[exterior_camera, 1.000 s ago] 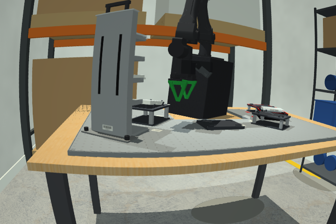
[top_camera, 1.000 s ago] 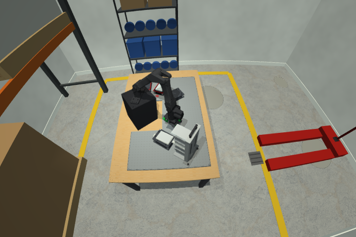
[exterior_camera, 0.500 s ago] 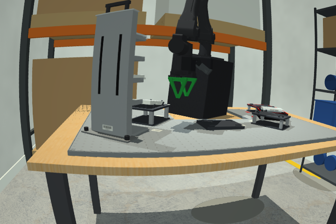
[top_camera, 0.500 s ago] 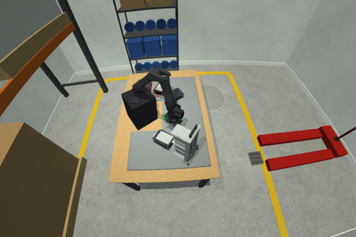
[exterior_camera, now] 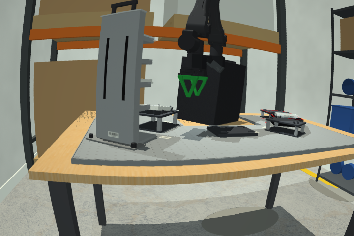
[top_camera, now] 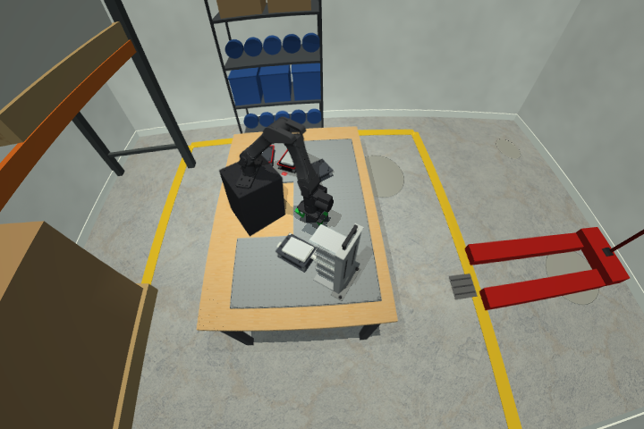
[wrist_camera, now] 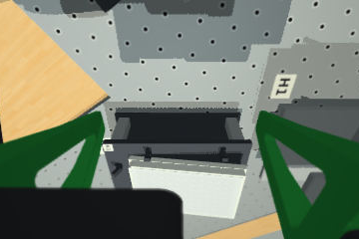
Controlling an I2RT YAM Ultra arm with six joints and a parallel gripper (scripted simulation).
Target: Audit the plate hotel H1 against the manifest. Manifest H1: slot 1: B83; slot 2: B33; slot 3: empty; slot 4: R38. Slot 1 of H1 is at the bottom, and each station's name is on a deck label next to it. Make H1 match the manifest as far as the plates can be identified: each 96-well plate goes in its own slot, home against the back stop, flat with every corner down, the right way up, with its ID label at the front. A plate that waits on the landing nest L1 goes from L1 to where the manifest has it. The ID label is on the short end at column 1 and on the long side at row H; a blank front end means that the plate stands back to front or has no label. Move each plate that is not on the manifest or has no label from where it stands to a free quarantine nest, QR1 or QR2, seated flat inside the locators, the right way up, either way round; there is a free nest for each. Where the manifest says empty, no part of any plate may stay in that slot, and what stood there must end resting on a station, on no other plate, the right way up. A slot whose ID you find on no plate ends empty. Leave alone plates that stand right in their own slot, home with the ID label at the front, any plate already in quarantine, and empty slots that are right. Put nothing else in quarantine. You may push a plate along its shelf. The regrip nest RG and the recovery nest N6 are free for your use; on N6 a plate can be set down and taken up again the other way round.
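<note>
Right now the dark regrip nest is 13 cm to the right of my hand, 8 cm below it and 6 cm behind it. From my hand the other things lie so: RG label: 15 cm behind, 13 cm below, 9 cm to the right; N6 deck label: 26 cm to the left, 13 cm below, 3 cm behind; H1 deck label: 13 cm below, 10 cm ahead, 9 cm to the right.
</note>
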